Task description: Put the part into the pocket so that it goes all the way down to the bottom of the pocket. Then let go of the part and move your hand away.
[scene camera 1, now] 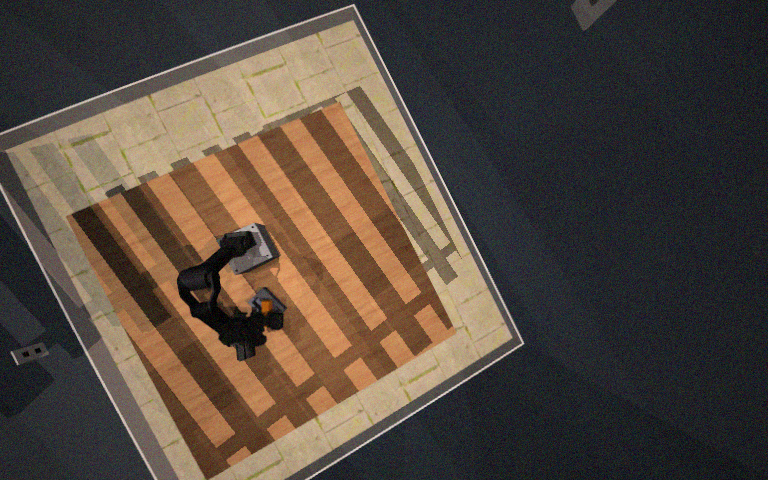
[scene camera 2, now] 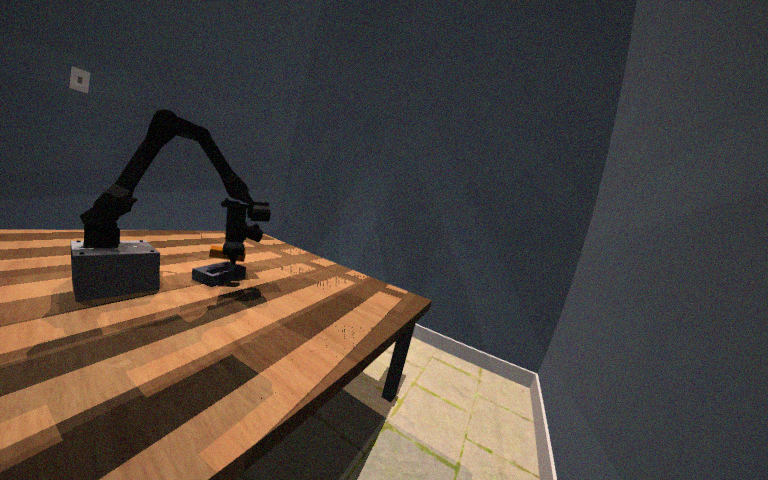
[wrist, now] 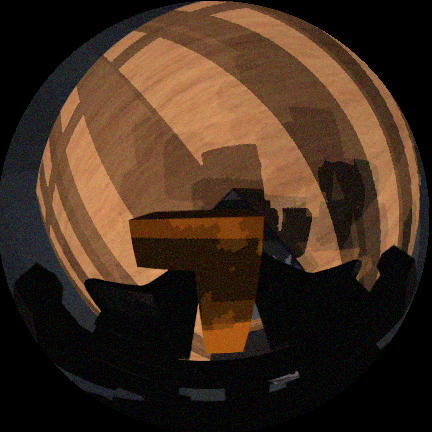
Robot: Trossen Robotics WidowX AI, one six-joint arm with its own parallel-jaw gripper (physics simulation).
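Pixels of known places: gripper, fingertip midpoint: (scene camera 1: pixel 270 315) (scene camera 2: pixel 233 261) (wrist: pixel 221 249); arm's base, origin of the base link: (scene camera 1: pixel 245 240) (scene camera 2: pixel 100 245).
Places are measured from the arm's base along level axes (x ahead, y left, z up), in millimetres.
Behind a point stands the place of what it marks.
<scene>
The part (scene camera 1: pixel 266 306) {x 286, y -38, z -5 mm} (scene camera 2: pixel 216 251) {x 275, y -55, z -14 mm} (wrist: pixel 230 250) {x 351, y -74, z -15 mm} is an orange L-shaped block. My gripper (scene camera 2: pixel 233 253) {x 334, y -58, z -54 mm} (wrist: pixel 221 249) {x 334, y -58, z -54 mm} is shut on it, with a black finger on each side of its narrower leg in the wrist view. The dark grey block with the pocket (scene camera 1: pixel 265 293) {x 235, y -45, z -69 mm} (scene camera 2: pixel 205 277) {x 229, y -104, z -81 mm} (wrist: pixel 232 197) {x 365, y -80, z -69 mm} stands on the table beneath the part. In scene camera 2 the part is level and a little above the block's top, and part of the pocket's opening shows below it. In the wrist view the part and fingers hide most of the block, so the pocket's outline is hidden there.
The grey base box (scene camera 1: pixel 250 261) {x 87, y -19, z -1 mm} (scene camera 2: pixel 115 275) {x 22, y -100, z -50 mm} of the arm stands close beside the pocket block. The arm (scene camera 1: pixel 210 283) {x 145, y 9, z 354 mm} (scene camera 2: pixel 164 121) {x 106, y -56, z 344 mm} arches over from it. The wooden table (scene camera 1: pixel 334 226) {x 80, y 352, z -105 mm} (scene camera 2: pixel 186 362) {x 85, y -433, z -104 mm} carries striped shadows, and its edge and corner show at the right in scene camera 2.
</scene>
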